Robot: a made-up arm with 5 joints.
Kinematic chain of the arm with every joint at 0, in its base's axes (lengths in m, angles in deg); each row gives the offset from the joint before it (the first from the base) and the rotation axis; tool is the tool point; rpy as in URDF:
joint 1: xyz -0.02 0 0.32 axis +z
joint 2: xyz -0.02 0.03 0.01 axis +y
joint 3: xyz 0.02 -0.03 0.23 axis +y
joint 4: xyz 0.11 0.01 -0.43 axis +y
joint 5: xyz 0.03 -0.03 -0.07 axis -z
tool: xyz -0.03 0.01 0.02 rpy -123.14 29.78 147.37
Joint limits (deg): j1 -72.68..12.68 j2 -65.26..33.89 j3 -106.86..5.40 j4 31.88..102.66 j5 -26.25..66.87
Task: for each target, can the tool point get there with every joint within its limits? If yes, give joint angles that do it. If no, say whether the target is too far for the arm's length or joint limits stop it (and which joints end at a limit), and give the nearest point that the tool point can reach.
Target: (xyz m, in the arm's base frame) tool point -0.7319 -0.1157 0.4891
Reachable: no: joint limits stop it (at a limit: joint 2, joint 3, joint 4) | nearest point -0.2425 -0.0362 0.8665 | short by 0.623 m
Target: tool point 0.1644 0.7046 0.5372
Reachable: no: joint limits stop it (at a limit: joint 1, joint 5) | nearest point 0.3039 0.0847 0.5372 | short by 0.635 m
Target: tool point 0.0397 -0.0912 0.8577
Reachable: yes | joints -61.78 -47.26 -86.50 86.09 50.45
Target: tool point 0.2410 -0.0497 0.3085
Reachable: yes | joints -7.03 -44.17 -11.39 37.39 -13.63
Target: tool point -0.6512 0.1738 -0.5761
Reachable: no: too far | nearest point -0.1178 0.0269 0.0652 | short by 0.847 m
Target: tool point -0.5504 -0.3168 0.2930
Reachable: no: joint limits stop it (at a limit: joint 1, joint 2, joint 3, joint 5) | nearest point -0.1215 -0.0477 0.1240 | short by 0.534 m
